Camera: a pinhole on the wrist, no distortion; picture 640 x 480 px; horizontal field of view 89.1 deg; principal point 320.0 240.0 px. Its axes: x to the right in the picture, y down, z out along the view. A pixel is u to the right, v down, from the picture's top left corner.
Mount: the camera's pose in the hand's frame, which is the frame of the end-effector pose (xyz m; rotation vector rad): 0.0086 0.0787 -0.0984 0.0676 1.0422 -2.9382
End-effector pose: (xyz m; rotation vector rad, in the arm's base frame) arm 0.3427 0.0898 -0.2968 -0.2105 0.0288 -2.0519
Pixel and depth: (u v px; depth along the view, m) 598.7 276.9 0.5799
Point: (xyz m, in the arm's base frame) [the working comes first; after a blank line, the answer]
In the camera's frame: 0.4972 0.0658 0.5799

0.3209 0.7145 -0.0470
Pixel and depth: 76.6 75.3 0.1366
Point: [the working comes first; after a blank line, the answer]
In the camera's frame: -0.1023 -0.0692 0.1366

0.3456 -0.0197 -0.2326
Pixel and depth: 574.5 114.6 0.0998
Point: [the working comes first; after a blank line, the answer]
In the camera's frame: 0.0781 -0.0385 0.0998

0.4160 0.1336 -0.3125
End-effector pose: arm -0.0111 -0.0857 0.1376 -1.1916 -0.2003 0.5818
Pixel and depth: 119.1 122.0 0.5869
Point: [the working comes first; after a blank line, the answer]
In the camera's frame: -0.3627 -0.2130 0.5869

0.0908 0.4791 0.3876
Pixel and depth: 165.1 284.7 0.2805
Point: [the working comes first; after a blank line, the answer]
In the camera's frame: -0.1337 0.0386 0.2805

0.0970 0.0363 0.2713
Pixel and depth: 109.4 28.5 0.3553
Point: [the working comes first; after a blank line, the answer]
In the camera's frame: -0.2302 -0.2312 0.3553

0.0123 0.3099 0.1960
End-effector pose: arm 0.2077 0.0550 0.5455 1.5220 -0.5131 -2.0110
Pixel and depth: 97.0 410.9 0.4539
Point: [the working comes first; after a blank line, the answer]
In the camera's frame: -0.3114 0.2386 0.4539

-0.0475 0.1520 0.1096
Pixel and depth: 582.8 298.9 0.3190
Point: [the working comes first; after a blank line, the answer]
In the camera's frame: 0.2579 0.0578 0.3190

0.1285 0.3462 0.6630
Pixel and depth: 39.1 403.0 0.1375
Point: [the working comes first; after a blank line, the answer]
In the camera's frame: -0.1188 0.0689 0.1375

0.1987 0.0227 0.4073
